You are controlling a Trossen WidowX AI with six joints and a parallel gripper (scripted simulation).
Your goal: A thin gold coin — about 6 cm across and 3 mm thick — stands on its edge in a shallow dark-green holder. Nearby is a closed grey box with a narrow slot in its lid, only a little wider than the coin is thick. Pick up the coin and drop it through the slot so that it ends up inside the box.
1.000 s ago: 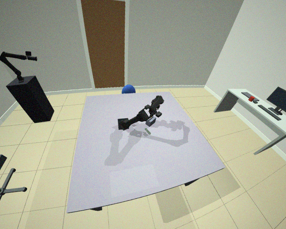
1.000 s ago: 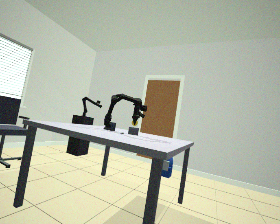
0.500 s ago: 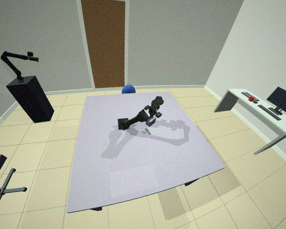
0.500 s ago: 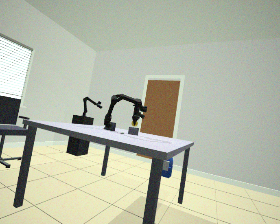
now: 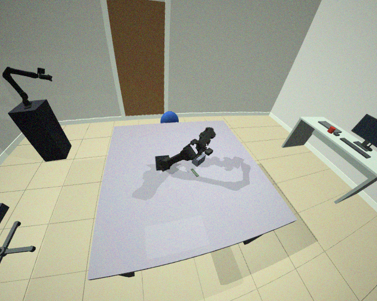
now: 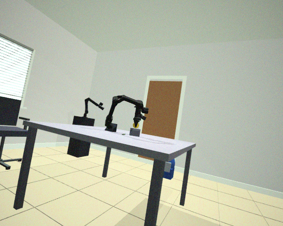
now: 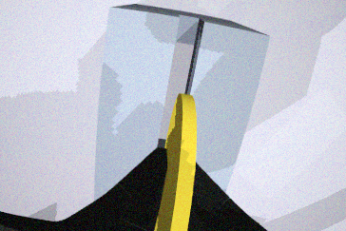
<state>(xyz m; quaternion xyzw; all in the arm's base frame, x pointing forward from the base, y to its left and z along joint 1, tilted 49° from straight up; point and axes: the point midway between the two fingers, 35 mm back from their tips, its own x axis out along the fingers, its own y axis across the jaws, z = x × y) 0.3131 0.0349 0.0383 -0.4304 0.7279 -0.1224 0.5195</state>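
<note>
Right now the gold coin is 2 cm above my gripper tip.
</note>
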